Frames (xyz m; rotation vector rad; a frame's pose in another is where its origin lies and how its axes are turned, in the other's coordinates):
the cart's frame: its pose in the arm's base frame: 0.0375 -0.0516 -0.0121 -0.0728 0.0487 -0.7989
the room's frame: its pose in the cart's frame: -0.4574 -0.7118 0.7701 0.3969 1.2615 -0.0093
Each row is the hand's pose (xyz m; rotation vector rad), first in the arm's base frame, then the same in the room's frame.
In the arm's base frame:
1: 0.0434 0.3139 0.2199 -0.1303 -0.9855 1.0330
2: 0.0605 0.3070 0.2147 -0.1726 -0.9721 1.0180
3: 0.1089 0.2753 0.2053 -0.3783 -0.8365 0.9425
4: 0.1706 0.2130 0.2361 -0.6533 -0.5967 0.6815
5: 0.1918 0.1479 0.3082 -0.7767 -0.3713 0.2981
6: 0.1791 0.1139 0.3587 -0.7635 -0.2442 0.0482
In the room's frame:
1: 0.7431 0.7806 -0.2290 -1.1544 -1.5472 2.1105
2: 0.7540 0.7905 -0.2167 -1.1963 -1.5678 2.0688
3: 0.7814 0.8133 -0.1702 -1.4250 -1.5962 1.8164
4: 0.7786 0.8402 -0.0813 -1.6289 -1.6355 1.2832
5: 0.7248 0.8401 0.0023 -1.5660 -1.6365 0.7411
6: 0.6774 0.8226 0.0386 -1.4243 -1.5988 0.4666

